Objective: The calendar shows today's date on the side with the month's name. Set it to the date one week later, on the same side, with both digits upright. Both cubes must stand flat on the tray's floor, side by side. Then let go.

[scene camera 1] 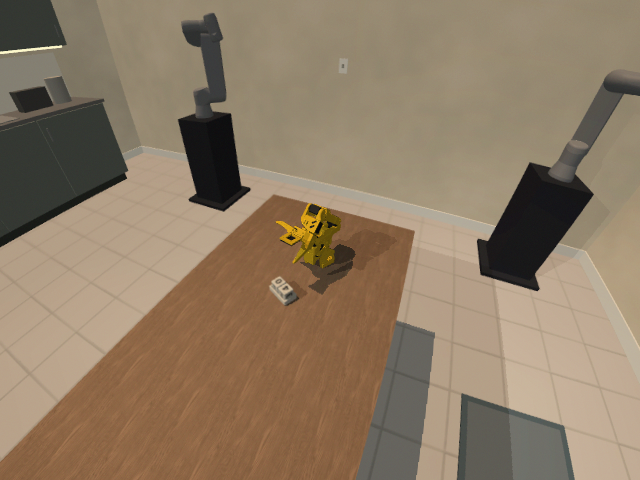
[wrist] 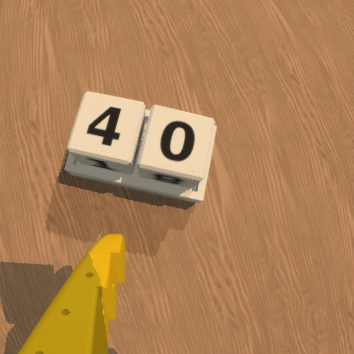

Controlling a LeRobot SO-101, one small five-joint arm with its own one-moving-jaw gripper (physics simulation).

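Two white cubes stand side by side in a small pale tray (scene camera 1: 279, 298) (wrist: 134, 188). In the wrist view the left cube (scene camera 1: 285, 289) (wrist: 104, 125) has a black 4 on top, and the right cube (scene camera 1: 279, 281) (wrist: 177, 141) has a 0 on top. Both tops look level. Dark marks on their near side faces are too foreshortened to read. No month's name is readable. My yellow gripper (scene camera 1: 285, 241) is fully open and empty, above the table and apart from the tray. In the wrist view one notched jaw shows below the tray; the moving jaw is out of view.
The tray stands on a brown wooden table (scene camera 1: 248, 372). The arm's base is behind it, near the table's back edge. Two grey arms on black pedestals (scene camera 1: 211, 160) (scene camera 1: 535, 227) stand on the floor beyond the table. Shadows fall near the base and beside the tray.
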